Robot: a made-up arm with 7 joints. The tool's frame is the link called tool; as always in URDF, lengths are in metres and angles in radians. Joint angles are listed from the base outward. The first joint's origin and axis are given. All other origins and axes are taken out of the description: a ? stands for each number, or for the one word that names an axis. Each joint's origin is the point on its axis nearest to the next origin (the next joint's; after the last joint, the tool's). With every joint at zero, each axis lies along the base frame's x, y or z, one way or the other. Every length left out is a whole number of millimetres.
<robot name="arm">
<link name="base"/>
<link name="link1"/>
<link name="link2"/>
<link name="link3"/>
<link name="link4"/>
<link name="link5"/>
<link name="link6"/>
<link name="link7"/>
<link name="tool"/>
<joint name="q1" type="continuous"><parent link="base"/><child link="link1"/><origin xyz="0 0 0.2"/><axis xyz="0 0 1"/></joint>
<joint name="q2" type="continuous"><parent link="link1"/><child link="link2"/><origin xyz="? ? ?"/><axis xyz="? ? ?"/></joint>
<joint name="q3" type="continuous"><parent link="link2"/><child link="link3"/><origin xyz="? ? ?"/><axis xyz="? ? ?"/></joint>
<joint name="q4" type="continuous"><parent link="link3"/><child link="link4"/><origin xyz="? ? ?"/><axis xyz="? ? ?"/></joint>
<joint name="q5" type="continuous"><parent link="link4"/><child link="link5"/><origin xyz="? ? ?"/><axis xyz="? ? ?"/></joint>
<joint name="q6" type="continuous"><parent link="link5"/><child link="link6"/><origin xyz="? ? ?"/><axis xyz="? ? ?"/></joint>
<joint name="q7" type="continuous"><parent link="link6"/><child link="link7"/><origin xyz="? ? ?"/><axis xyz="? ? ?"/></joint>
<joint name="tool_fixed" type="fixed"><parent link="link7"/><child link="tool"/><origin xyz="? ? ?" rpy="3.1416 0 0"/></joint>
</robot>
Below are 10 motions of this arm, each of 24 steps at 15 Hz.
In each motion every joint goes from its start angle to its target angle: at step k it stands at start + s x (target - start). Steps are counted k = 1, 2, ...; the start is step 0. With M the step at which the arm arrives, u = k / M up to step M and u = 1 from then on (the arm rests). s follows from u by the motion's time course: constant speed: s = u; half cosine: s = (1 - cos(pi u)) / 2; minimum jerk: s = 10 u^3 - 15 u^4 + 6 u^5.
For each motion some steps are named. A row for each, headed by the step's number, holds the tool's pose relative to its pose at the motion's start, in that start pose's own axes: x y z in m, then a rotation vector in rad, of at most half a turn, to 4 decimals.
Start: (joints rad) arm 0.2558 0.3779 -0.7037 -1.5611 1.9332 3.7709 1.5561
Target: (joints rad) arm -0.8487 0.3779 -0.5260 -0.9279 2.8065 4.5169 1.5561
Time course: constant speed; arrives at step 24
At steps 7, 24:
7: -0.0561 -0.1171 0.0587 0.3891 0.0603 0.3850
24: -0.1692 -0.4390 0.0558 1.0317 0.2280 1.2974

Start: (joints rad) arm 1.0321 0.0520 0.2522 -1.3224 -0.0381 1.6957 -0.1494
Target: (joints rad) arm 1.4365 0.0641 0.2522 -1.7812 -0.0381 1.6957 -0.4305
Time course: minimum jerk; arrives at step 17
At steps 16, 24:
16: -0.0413 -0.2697 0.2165 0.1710 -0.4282 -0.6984
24: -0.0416 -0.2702 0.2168 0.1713 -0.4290 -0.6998

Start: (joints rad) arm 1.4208 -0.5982 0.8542 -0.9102 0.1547 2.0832 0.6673
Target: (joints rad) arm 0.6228 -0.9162 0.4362 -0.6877 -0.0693 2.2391 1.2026
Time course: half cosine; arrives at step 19
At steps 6, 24:
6: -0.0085 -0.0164 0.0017 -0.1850 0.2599 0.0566
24: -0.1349 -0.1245 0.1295 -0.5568 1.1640 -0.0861

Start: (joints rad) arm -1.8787 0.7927 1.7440 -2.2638 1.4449 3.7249 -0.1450
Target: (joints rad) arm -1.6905 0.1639 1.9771 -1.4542 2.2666 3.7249 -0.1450
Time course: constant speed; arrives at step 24
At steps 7, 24:
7: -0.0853 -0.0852 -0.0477 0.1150 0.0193 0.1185
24: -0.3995 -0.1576 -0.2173 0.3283 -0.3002 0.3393

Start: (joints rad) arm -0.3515 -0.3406 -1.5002 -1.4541 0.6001 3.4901 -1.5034
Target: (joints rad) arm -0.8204 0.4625 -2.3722 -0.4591 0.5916 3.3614 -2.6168
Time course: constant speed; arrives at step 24
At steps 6, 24:
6: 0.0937 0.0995 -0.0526 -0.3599 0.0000 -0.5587
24: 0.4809 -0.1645 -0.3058 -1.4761 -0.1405 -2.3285

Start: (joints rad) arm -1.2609 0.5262 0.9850 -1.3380 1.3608 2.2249 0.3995
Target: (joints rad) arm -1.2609 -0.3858 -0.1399 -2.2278 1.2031 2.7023 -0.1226
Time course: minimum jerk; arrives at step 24
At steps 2, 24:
2: -0.0005 0.0004 -0.0013 -0.0033 0.0086 -0.0039
24: -0.4108 0.1397 -0.4747 -0.1792 1.5750 -0.5040

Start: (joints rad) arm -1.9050 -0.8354 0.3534 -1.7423 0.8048 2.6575 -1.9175
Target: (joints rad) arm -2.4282 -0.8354 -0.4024 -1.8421 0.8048 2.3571 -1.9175
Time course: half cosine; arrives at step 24
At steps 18, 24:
18: -0.2420 0.0174 -0.2612 -0.1517 -0.7818 0.3170
24: -0.2426 0.0041 -0.3310 -0.2081 -0.8964 0.3783

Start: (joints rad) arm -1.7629 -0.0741 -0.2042 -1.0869 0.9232 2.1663 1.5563
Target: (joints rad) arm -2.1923 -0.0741 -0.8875 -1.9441 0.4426 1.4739 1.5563
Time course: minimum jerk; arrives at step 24
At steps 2, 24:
2: 0.0030 -0.0007 -0.0002 -0.0023 0.0079 0.0024
24: 0.5116 0.2025 -0.3957 -0.4366 0.8191 1.2174

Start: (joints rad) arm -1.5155 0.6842 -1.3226 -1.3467 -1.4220 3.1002 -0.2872
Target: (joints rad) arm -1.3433 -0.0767 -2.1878 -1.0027 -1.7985 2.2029 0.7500
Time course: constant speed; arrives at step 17
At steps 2, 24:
2: -0.1036 0.0197 -0.0030 -0.0337 -0.2126 0.1472
24: -0.8188 -0.2626 -0.2044 -0.5646 -1.8118 0.9300

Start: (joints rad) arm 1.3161 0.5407 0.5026 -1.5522 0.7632 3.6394 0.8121
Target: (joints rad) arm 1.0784 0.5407 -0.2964 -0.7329 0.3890 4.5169 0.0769
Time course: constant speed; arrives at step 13
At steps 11, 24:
11: 0.3127 -0.2354 -0.1749 1.0567 1.5217 -1.0567
24: 0.3351 -0.2602 -0.2220 1.2164 1.8225 -1.2436

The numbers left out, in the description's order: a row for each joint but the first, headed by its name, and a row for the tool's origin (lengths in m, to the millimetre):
q2: xyz 0 0 0, axis 0 1 0
q3: xyz 0 0 0.467, axis 0 0 1
q4: xyz 0.103 0 0, axis 0 -1 0
q5: xyz -0.088 0 0.412, axis 0 0 1
q6: xyz 0 0 0, axis 0 -1 0
q7: xyz 0.092 0 0, axis 0 0 -1
tool: xyz 0 0 0

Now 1 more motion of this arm.
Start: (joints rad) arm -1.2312 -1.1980 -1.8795 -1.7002 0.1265 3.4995 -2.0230
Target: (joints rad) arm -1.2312 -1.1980 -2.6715 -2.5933 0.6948 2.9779 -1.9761
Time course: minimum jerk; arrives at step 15
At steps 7, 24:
7: -0.1391 -0.2234 -0.0384 0.6792 -0.2269 0.2647
24: -0.2370 -0.4479 -0.2892 1.3367 -0.6298 0.9196

